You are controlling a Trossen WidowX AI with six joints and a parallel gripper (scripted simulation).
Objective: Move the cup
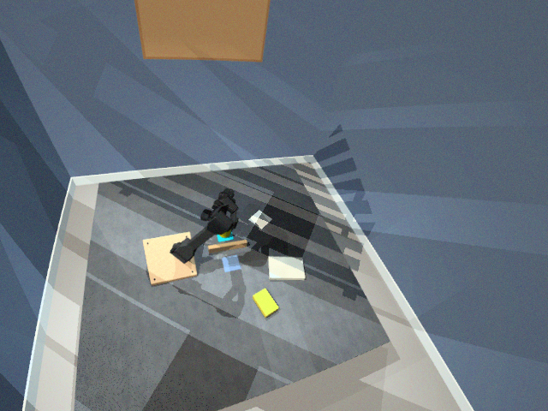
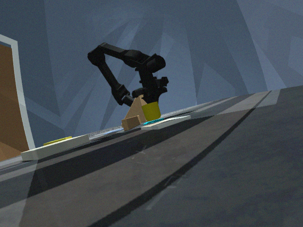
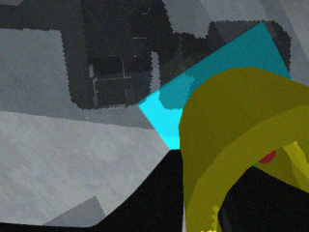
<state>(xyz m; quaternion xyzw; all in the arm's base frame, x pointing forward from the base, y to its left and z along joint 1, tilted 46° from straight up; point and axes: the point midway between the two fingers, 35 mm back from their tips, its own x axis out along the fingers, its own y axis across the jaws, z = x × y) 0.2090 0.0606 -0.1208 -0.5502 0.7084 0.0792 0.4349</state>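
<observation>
Right now the yellow cup is 20 mm to the right of my gripper tip and 20 mm ahead of it. The rest, counted from my gripper tip: wooden bar: 110 mm to the right, 30 mm below, 20 mm ahead; red marble: 30 mm to the right, 30 mm ahead, 20 mm below; cyan pad: 50 mm below, 20 mm to the right, 20 mm ahead.
</observation>
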